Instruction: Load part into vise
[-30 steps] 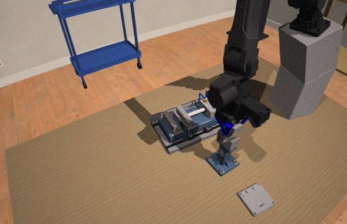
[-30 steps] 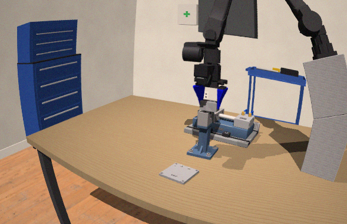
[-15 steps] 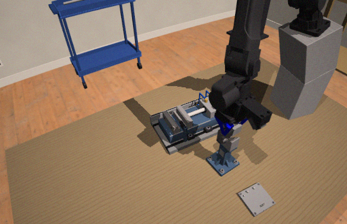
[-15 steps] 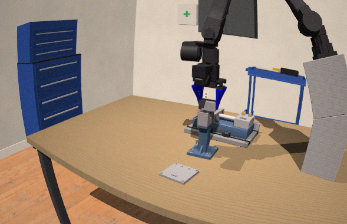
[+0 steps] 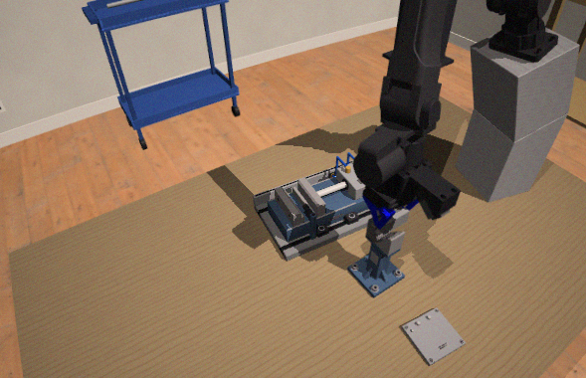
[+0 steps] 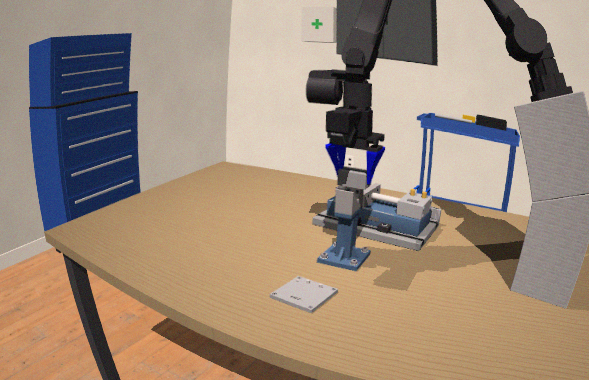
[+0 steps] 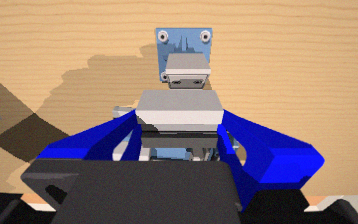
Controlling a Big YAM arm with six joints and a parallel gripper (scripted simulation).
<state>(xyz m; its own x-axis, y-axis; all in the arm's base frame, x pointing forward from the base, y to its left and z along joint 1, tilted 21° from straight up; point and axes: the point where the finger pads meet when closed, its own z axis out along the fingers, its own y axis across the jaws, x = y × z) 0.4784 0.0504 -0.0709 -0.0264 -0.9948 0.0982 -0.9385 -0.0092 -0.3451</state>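
The part is 1 cm above my hand. From my hand the other things lie so: moving jaw: 22 cm to the right, 10 cm below, 3 cm ahead; work stop rod: 18 cm to the right, 9 cm below, 6 cm ahead; cylinder rod: 21 cm to the right, 10 cm below, 3 cm behind.
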